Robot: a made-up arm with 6 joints.
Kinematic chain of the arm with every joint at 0, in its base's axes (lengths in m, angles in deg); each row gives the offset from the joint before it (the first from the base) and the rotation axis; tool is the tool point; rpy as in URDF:
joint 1: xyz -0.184 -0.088 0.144 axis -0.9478 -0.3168 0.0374
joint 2: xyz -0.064 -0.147 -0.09 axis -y
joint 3: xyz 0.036 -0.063 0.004 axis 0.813 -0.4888 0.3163
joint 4: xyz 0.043 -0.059 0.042 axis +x
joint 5: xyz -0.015 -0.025 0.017 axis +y
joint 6: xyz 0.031 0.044 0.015 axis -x
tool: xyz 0.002 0.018 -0.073 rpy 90 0 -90
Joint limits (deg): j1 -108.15..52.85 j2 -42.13..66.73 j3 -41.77..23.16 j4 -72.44..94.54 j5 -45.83..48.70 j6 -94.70..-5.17
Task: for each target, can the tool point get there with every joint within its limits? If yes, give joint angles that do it. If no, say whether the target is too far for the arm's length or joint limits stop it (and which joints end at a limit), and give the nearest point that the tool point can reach.
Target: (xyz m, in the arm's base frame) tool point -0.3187 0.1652 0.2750
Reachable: no: joint limits stop it (at a limit: joint 1, joint 2, joint 3, joint 6) | nearest point -0.2961 0.0851 0.0511 | short by 0.239 m
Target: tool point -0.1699 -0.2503 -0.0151
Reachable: yes | joints -10.03 -14.14 -5.36 -59.51 -6.04 -83.29
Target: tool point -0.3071 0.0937 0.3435
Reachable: no: joint limits stop it (at a limit: joint 1, joint 3, joint 6) | nearest point -0.2773 -0.1391 0.3252 | short by 0.235 m
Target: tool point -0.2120 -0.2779 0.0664
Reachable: yes | joints -43.37 29.43 -5.87 33.29 33.73 -86.02
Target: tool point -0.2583 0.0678 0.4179
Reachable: no: joint limits stop it (at a limit: joint 1, joint 3, joint 6) | nearest point -0.2522 -0.1422 0.3514 | short by 0.220 m
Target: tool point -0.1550 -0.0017 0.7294
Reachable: no: too far | nearest point -0.2082 -0.1849 0.4063 | short by 0.375 m
